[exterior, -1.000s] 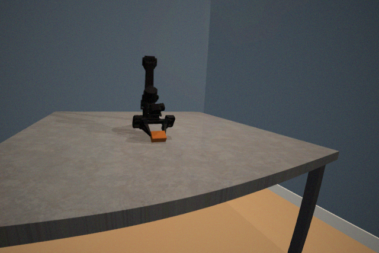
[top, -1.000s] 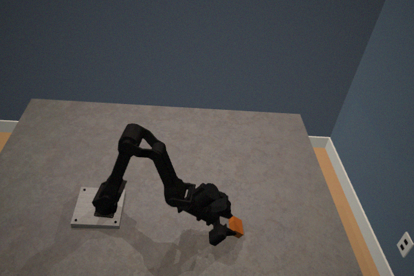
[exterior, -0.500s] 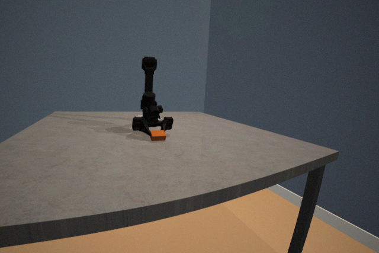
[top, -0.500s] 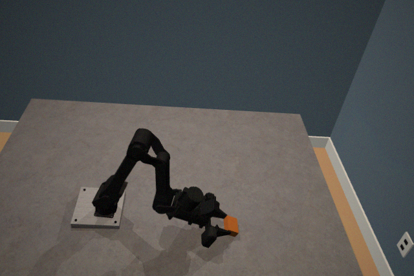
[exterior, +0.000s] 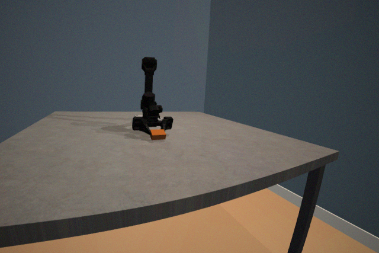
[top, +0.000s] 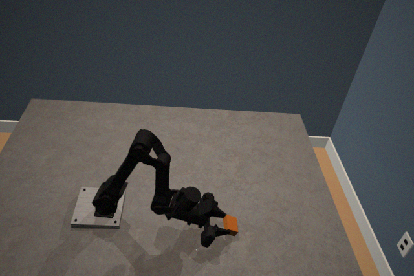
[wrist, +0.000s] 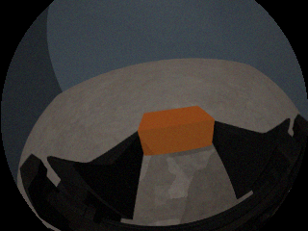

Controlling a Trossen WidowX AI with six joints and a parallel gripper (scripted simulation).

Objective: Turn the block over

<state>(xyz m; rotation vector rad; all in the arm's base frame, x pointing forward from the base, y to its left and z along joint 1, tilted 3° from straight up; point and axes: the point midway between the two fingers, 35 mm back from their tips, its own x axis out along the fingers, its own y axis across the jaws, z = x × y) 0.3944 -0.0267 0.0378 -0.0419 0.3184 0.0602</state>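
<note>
The orange block is 10 mm below my gripper tip.
</note>
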